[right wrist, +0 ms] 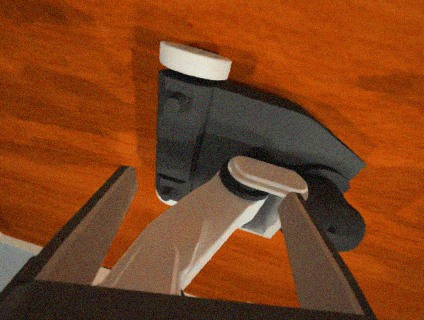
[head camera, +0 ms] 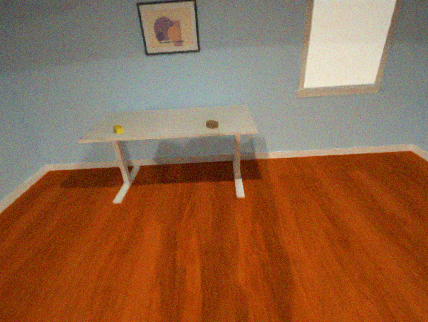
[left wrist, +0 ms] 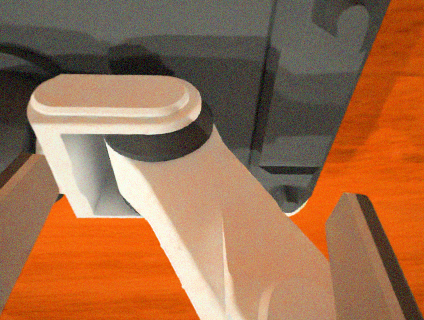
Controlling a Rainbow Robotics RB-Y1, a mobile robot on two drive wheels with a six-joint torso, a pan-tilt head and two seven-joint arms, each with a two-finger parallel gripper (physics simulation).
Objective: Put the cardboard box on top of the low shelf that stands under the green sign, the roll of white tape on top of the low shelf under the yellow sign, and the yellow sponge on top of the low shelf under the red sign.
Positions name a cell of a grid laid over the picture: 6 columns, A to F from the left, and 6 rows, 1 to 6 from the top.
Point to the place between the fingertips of my left gripper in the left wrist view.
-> C4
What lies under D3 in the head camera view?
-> A light table.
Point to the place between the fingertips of my right gripper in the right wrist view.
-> C4
